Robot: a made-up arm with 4 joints.
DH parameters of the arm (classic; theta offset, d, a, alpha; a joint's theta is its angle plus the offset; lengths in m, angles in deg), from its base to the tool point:
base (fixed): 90 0.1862 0 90
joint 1: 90 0.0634 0.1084 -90
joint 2: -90 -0.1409 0.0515 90
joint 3: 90 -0.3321 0.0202 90
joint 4: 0 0.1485 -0.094 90
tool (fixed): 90 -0.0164 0 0
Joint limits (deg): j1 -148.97..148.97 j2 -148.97..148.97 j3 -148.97..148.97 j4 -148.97..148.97
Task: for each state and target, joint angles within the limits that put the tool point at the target. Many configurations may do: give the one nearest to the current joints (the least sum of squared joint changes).
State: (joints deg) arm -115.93 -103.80 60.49 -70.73
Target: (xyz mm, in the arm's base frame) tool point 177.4 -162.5 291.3
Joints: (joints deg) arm -141.88 -122.93 43.91 -44.93
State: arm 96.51 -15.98 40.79 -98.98
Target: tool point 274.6 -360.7 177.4
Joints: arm 97.67 -4.37 5.10 -125.92
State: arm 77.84 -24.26 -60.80 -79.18
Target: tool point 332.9 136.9 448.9
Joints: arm 37.28 -57.48 -64.67 -77.90
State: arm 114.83 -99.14 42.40 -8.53
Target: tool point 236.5 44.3 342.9
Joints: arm 145.34 -112.13 50.49 -39.88
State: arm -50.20 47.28 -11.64 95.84
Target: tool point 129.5 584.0 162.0
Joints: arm -81.92 16.95 1.42 106.52
